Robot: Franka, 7 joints.
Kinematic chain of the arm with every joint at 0, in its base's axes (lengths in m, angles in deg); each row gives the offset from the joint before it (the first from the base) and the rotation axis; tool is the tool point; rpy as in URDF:
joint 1: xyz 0 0 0.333 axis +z
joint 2: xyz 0 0 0 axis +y
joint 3: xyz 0 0 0.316 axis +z
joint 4: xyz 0.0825 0 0 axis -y
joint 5: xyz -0.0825 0 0.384 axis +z
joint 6: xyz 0 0 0 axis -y
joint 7: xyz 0.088 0 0 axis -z
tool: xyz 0 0 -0.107 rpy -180 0 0
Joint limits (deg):
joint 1: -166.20..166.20
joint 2: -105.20..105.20
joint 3: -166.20..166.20
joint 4: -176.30..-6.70
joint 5: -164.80..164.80
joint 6: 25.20..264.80
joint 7: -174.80..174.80
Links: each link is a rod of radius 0.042 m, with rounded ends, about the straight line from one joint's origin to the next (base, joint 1, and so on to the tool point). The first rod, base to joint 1, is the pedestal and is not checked.
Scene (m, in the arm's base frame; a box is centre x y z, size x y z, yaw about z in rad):
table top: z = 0
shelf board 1: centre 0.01 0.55 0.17 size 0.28 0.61 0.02 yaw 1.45
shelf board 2: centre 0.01 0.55 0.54 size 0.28 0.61 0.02 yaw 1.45
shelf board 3: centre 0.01 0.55 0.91 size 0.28 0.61 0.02 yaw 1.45
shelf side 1: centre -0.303 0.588 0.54 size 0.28 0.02 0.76 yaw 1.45
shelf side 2: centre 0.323 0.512 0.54 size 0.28 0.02 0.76 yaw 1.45
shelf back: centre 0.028 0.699 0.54 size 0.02 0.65 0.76 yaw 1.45
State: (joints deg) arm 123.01 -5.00 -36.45 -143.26 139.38 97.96 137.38
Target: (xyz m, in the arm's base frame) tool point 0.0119 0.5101 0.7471
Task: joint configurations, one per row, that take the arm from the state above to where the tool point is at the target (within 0.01 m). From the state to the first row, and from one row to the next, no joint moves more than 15 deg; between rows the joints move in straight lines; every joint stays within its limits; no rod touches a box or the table.
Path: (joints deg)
1: 120.29 -15.51 -37.39 -154.27 131.45 91.44 137.38
2: 117.58 -26.02 -38.34 -165.29 123.52 84.92 137.38
3: 114.86 -36.53 -39.28 -176.30 115.59 78.41 137.38
4: 116.64 -43.71 -33.96 -166.17 121.08 79.13 137.38
5: 118.41 -50.88 -28.63 -156.05 126.57 79.86 137.38
6: 120.19 -58.06 -23.30 -145.92 132.06 80.58 137.38
7: 121.08 -43.96 -27.08 -134.64 135.79 85.59 137.38
8: 121.98 -29.85 -30.85 -123.36 139.53 90.59 137.38
9: 122.88 -15.75 -34.63 -112.07 143.26 95.59 137.38

